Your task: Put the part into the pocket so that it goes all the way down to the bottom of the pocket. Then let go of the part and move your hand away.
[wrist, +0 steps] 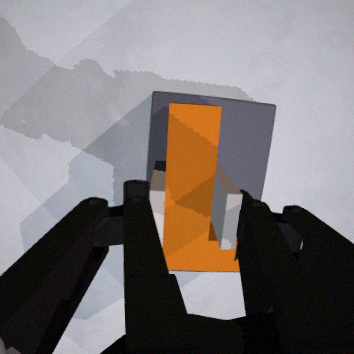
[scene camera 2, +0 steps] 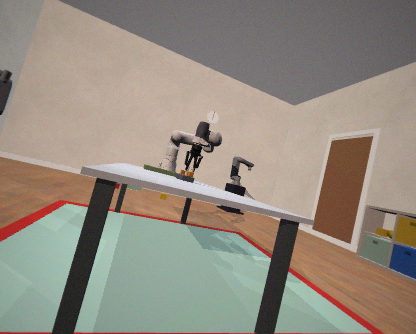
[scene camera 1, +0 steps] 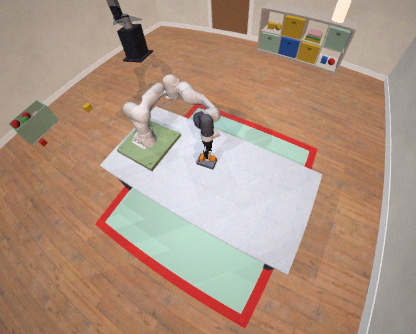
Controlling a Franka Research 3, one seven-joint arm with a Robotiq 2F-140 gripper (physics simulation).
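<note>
The orange part is held between the fingertip pads of my gripper, which is shut on it. The dark grey block with the pocket stands on the table under the part. In the wrist view the part covers the left-middle of the block, and a small dark patch of opening shows left of the part beside the left pad. The part stands above the block's top in the scene views. How deep its lower end sits is hidden.
The white table carries the arm's green base plate beside the block. Off the table are a shelf unit with bins, a dark pedestal with another arm, and a tilted green box on the floor.
</note>
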